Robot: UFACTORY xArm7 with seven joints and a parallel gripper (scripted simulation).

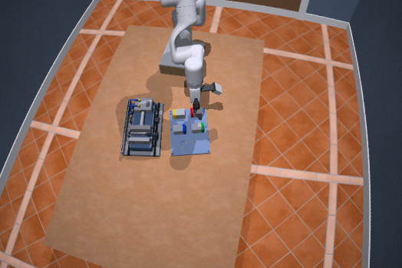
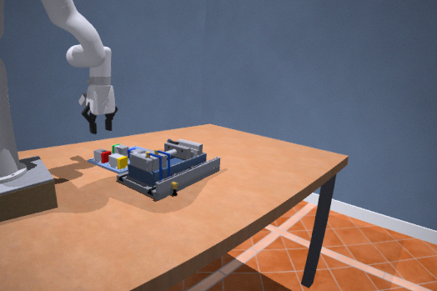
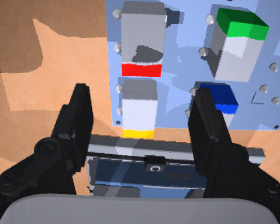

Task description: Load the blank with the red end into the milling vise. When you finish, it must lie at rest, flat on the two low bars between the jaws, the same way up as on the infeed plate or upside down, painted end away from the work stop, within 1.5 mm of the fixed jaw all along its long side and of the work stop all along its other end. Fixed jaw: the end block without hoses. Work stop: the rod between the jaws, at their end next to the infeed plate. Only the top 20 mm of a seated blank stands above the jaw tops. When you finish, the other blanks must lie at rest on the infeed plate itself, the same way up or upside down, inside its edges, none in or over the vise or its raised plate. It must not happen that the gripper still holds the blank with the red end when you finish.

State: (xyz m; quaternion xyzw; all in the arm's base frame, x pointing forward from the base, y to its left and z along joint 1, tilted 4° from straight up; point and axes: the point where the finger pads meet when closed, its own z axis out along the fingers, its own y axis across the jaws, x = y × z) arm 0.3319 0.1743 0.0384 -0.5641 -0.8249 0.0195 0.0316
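My gripper is now 11 cm above the red-ended blank. From my hand the other things lie so: blue infeed plate (13 cm below, 10 cm ahead, 1 cm to the right); green-ended blank (11 cm below, 8 cm ahead, 3 cm to the left); yellow-ended blank (11 cm below, 8 cm to the right, 3 cm ahead).
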